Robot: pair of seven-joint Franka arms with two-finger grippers.
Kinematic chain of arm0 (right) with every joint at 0, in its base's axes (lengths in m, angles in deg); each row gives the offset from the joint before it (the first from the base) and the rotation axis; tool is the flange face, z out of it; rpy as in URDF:
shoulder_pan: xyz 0 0 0.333 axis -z
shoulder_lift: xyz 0 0 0 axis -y
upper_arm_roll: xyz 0 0 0.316 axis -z
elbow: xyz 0.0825 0 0 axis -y
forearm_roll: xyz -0.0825 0 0.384 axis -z
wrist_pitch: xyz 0 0 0 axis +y
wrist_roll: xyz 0.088 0 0 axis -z
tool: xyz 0 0 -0.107 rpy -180 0 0
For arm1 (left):
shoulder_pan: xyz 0 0 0.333 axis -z
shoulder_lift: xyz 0 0 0 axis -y
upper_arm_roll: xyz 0 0 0.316 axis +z
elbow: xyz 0.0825 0 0 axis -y
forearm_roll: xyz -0.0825 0 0.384 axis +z
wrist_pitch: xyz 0 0 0 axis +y
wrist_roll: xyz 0.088 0 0 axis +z
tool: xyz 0 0 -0.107 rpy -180 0 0
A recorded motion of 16 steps. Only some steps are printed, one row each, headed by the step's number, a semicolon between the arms.
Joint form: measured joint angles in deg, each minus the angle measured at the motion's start. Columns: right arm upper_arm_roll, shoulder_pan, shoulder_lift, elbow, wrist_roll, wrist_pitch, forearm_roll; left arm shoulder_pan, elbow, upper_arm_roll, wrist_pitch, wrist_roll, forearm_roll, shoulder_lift.
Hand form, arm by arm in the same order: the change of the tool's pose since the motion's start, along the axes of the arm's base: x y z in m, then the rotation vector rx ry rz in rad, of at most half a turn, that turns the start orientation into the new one. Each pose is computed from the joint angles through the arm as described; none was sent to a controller.
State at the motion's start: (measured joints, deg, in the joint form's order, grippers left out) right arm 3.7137 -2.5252 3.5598 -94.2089 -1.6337 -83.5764 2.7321; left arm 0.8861 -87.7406 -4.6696 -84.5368 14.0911 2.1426 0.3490
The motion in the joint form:
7: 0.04 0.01 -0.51 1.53 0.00 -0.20 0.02; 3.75 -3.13 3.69 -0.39 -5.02 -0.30 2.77
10: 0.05 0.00 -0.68 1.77 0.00 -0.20 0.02; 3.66 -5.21 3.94 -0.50 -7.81 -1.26 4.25
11: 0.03 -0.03 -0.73 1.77 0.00 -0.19 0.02; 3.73 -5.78 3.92 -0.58 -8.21 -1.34 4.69
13: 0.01 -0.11 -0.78 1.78 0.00 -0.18 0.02; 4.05 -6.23 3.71 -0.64 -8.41 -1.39 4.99
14: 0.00 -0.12 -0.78 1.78 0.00 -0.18 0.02; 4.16 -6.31 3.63 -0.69 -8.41 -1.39 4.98
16: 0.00 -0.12 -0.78 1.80 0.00 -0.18 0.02; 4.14 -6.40 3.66 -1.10 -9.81 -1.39 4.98
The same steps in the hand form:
7: 0.0039 -0.0005 0.0079 -0.0013 -0.0213 -0.0008; -0.0148 0.0001 0.0012 -0.0088 0.0034 -0.0889
10: 0.0048 -0.0004 0.0083 -0.0015 -0.0225 -0.0008; -0.0229 0.0021 -0.0020 -0.0275 0.0144 -0.1322
11: 0.0051 0.0000 0.0078 -0.0016 -0.0215 0.0000; -0.0253 0.0013 -0.0025 -0.0291 0.0155 -0.1408
13: 0.0054 0.0010 0.0074 -0.0016 -0.0206 0.0018; -0.0274 -0.0035 -0.0034 -0.0296 0.0173 -0.1535
14: 0.0054 0.0012 0.0074 -0.0016 -0.0206 0.0021; -0.0275 -0.0053 -0.0040 -0.0295 0.0181 -0.1568
16: 0.0054 0.0012 0.0076 -0.0016 -0.0209 0.0021; -0.0266 -0.0049 -0.0042 -0.0309 0.0132 -0.1805

